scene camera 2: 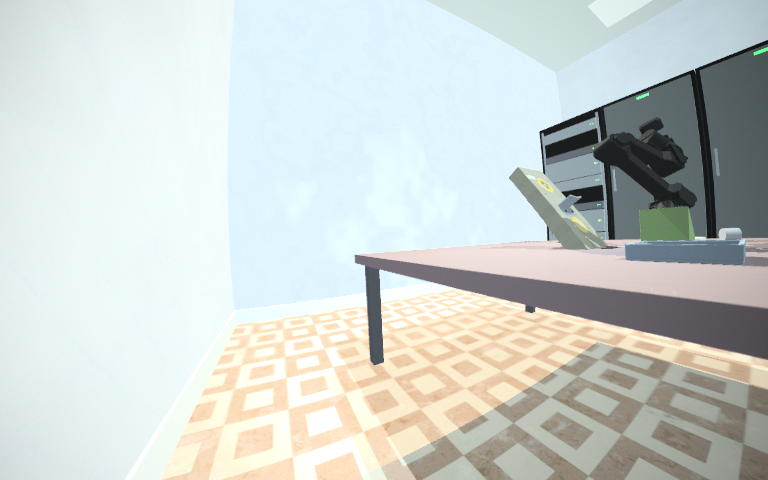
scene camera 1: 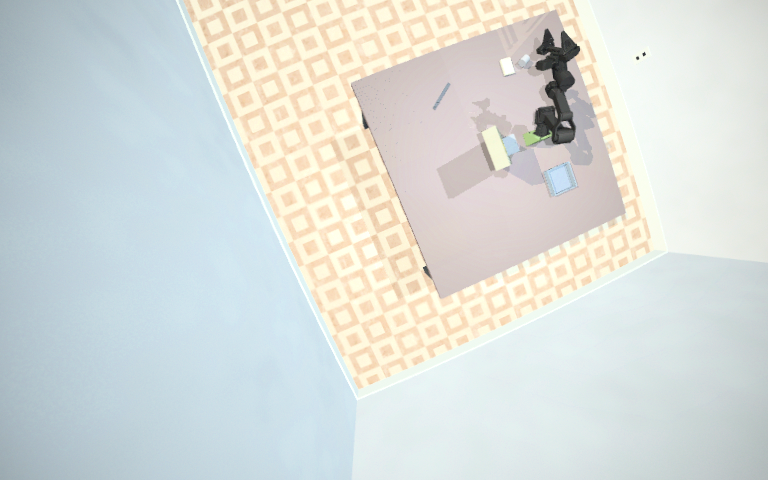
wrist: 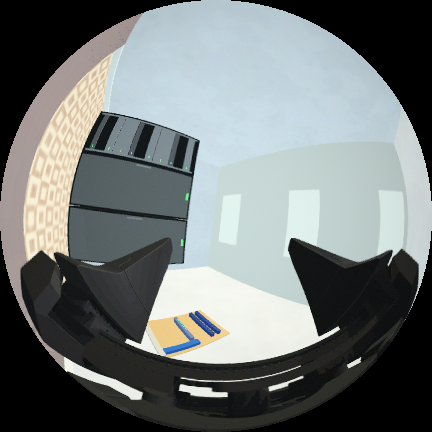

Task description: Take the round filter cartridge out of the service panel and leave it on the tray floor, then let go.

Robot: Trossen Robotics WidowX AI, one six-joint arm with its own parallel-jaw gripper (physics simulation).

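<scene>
The service panel (scene camera 1: 496, 148) (scene camera 2: 538, 198) is a pale, thick slab that stands tilted on the table, with yellow rings on its face and a blue-grey part (scene camera 1: 511, 144) (scene camera 2: 569, 202) sticking out between them. The round filter cartridge cannot be made out in the panel at this size. The light blue tray (scene camera 1: 548, 183) (scene camera 2: 685, 253) lies flat on the table, near the arm's base. My gripper (scene camera 1: 556, 32) (wrist: 232, 244) is open and empty, raised at the far end of the table from the tray and pointing away from the panel. The panel and tray do not show in the wrist view.
A small white cylinder (scene camera 1: 525, 60) (scene camera 2: 730, 233) and a white block (scene camera 1: 506, 66) lie near the gripper's end of the table (scene camera 1: 481, 237). A thin grey-blue bar (scene camera 1: 441, 96) lies farther left. The arm stands by a green block (scene camera 1: 533, 138) (scene camera 2: 665, 224), between panel and tray. Dark cabinets (scene camera 2: 651, 130) (wrist: 130, 185) stand beyond.
</scene>
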